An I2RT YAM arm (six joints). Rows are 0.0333 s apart.
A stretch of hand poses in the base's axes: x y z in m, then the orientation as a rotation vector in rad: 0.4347 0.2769 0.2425 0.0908 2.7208 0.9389; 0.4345 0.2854 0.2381 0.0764 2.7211 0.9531; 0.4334 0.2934 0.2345 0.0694 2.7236 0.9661; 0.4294 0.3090 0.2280 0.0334 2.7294 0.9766; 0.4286 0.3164 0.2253 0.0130 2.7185 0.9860; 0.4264 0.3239 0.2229 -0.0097 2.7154 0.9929; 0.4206 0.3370 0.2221 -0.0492 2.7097 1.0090; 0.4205 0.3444 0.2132 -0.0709 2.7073 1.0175; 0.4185 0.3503 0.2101 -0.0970 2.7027 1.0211; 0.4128 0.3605 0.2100 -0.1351 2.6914 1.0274; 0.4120 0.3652 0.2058 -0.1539 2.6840 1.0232; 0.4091 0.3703 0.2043 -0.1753 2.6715 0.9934; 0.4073 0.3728 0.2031 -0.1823 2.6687 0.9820; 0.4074 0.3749 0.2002 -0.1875 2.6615 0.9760; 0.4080 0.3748 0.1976 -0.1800 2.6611 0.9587; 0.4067 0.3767 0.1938 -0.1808 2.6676 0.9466
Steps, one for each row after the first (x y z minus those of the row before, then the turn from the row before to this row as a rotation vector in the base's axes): -0.0002 0.0085 -0.0044 0.0079 0.0004 0.0119; -0.0011 0.0080 -0.0036 0.0073 0.0040 0.0076; -0.0040 0.0156 -0.0065 0.0025 -0.0007 0.0266; -0.0008 0.0074 -0.0027 0.0068 -0.0119 0.0115; -0.0022 0.0075 -0.0024 0.0032 -0.0060 0.0149; -0.0058 0.0131 -0.0008 0.0082 -0.0091 0.0268; -0.0001 0.0074 -0.0089 0.0041 -0.0042 0.0150; -0.0020 0.0059 -0.0031 0.0012 -0.0085 0.0163; -0.0057 0.0102 -0.0001 0.0037 -0.0158 0.0229; -0.0008 0.0047 -0.0042 -0.0022 -0.0117 0.0094; -0.0029 0.0051 -0.0015 -0.0170 -0.0252 0.0047; -0.0018 0.0025 -0.0012 -0.0070 -0.0076 0.0016; 0.0001 0.0021 -0.0029 -0.0022 -0.0094 0.0004; 0.0006 -0.0001 -0.0026 -0.0099 -0.0047 -0.0087; -0.0013 0.0019 -0.0038 -0.0095 0.0017 -0.0004
